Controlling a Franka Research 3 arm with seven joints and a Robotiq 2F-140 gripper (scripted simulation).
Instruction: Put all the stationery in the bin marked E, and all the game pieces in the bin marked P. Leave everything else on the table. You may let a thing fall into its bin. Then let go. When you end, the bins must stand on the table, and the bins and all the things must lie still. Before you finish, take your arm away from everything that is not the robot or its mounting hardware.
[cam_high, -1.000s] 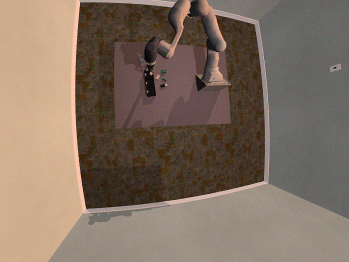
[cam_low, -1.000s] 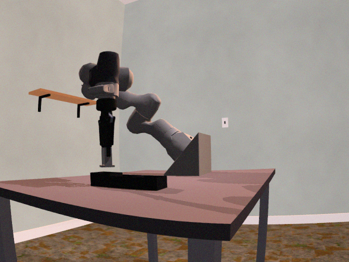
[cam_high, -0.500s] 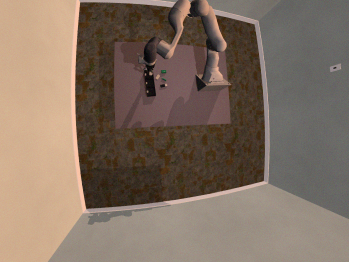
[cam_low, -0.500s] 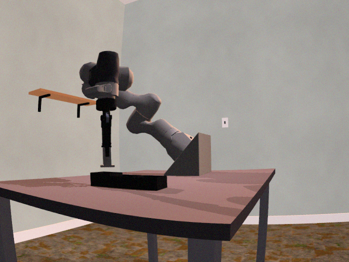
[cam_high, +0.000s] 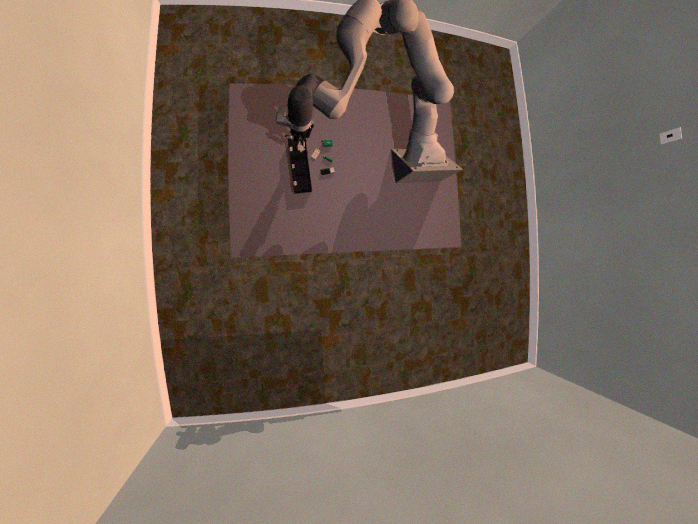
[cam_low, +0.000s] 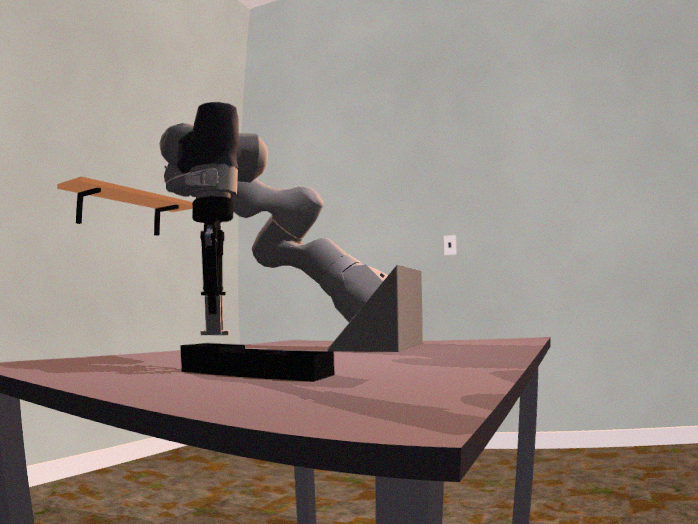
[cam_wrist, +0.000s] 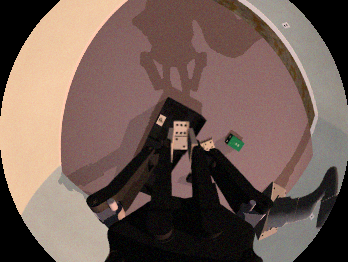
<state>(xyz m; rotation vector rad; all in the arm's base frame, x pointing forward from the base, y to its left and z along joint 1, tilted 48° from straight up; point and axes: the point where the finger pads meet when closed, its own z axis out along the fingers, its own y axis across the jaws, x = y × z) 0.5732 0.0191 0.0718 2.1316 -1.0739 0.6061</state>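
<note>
Right now my hand is 90 mm above the white spotted piece, 80 mm past it and 10 mm to the right of it. The rest, counted from my hand: green cylinder (140 mm behind, 90 mm below, 30 mm to the left); then flat green block (130 mm behind, 90 mm below, 50 mm to the right); then black bin row (80 mm to the left, 80 mm below).
</note>
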